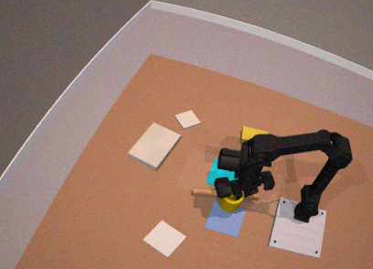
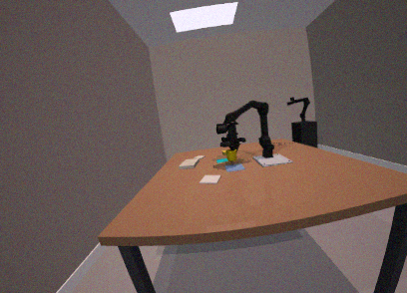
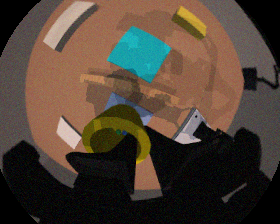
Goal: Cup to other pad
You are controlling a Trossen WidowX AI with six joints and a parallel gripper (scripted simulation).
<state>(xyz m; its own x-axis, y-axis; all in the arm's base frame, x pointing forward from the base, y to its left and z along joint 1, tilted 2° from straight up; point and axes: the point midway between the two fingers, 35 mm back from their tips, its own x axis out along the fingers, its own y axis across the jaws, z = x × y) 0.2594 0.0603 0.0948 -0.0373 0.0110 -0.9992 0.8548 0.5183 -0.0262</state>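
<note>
Right now my gripper tip is 80 mm above the thin wooden bar, 50 mm to the left of it and 40 mm short of it. Also, from my gripper tip: yellow cup 20 mm to the left, 20 mm ahead.
</note>
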